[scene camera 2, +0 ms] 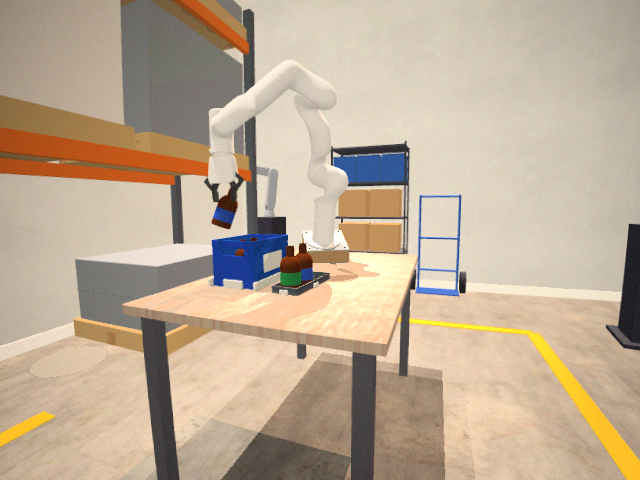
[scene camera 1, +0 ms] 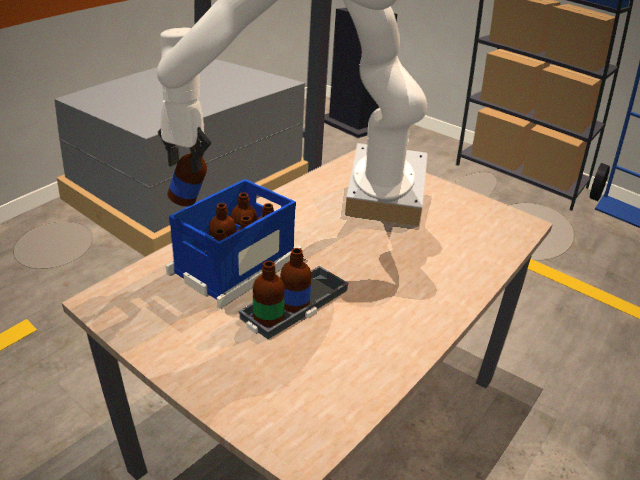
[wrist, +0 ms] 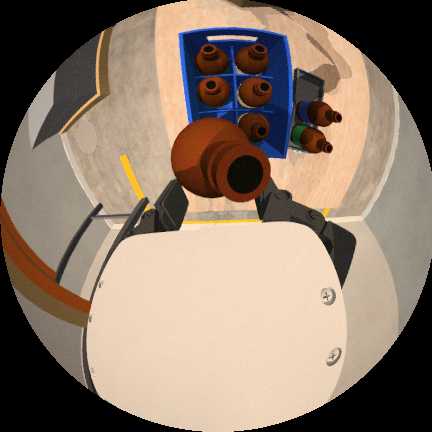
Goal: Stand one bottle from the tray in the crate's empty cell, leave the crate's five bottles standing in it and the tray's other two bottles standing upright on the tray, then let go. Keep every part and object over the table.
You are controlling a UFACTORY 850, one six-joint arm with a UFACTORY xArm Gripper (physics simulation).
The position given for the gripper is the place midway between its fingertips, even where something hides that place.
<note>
In view: the gripper (scene camera 2: pixel 224 201), a green-labelled bottle (scene camera 1: pixel 268 289), a blue-labelled bottle (scene camera 1: pixel 296 274), a green-labelled bottle (wrist: pixel 213 91) and a green-labelled bottle (wrist: pixel 209 60).
The blue-labelled bottle also shows in the wrist view (wrist: pixel 316 112). The gripper shows as well in the wrist view (wrist: pixel 215 184).
</note>
